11 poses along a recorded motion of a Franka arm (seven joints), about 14 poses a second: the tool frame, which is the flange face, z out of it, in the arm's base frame.
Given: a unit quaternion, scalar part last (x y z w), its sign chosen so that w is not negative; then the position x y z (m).
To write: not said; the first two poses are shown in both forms.
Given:
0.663 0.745 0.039 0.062 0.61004 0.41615 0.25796
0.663 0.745 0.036 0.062 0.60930 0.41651 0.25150
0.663 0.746 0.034 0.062 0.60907 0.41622 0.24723
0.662 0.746 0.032 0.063 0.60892 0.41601 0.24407
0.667 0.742 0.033 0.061 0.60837 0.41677 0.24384
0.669 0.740 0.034 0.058 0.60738 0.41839 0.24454
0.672 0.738 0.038 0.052 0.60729 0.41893 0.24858
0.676 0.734 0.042 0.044 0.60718 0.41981 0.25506
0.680 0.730 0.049 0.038 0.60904 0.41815 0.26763
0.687 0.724 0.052 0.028 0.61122 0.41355 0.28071
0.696 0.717 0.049 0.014 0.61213 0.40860 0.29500
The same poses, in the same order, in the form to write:
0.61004 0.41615 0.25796 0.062 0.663 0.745 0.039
0.60930 0.41651 0.25150 0.062 0.663 0.745 0.036
0.60907 0.41622 0.24723 0.062 0.663 0.746 0.034
0.60892 0.41601 0.24407 0.063 0.662 0.746 0.032
0.60837 0.41677 0.24384 0.061 0.667 0.742 0.033
0.60738 0.41839 0.24454 0.058 0.669 0.740 0.034
0.60729 0.41893 0.24858 0.052 0.672 0.738 0.038
0.60718 0.41981 0.25506 0.044 0.676 0.734 0.042
0.60904 0.41815 0.26763 0.038 0.680 0.730 0.049
0.61122 0.41355 0.28071 0.028 0.687 0.724 0.052
0.61213 0.40860 0.29500 0.014 0.696 0.717 0.049

